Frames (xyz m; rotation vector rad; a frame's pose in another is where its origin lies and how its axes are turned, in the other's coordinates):
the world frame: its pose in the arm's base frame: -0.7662 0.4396 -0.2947 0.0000 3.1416 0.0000
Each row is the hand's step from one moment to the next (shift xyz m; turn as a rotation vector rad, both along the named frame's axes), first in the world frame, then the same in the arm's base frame.
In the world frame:
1: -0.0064 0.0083 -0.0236 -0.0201 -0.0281 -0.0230
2: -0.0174 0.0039 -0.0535 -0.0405 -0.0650 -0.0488
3: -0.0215 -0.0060 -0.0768 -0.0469 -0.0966 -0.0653
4: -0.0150 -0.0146 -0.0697 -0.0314 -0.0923 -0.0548
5: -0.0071 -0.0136 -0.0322 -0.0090 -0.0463 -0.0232
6: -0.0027 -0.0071 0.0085 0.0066 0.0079 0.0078
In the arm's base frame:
1: 0.0064 0.0083 0.0236 0.0201 -0.0281 0.0230
2: 0.0174 0.0039 0.0535 0.0405 -0.0650 0.0488
3: 0.0215 -0.0060 0.0768 0.0469 -0.0966 0.0653
4: 0.0150 -0.0146 0.0697 0.0314 -0.0923 0.0548
5: 0.0071 -0.0136 0.0322 0.0090 -0.0463 0.0232
6: 0.0027 -0.0071 -0.0085 -0.0066 0.0079 -0.0078

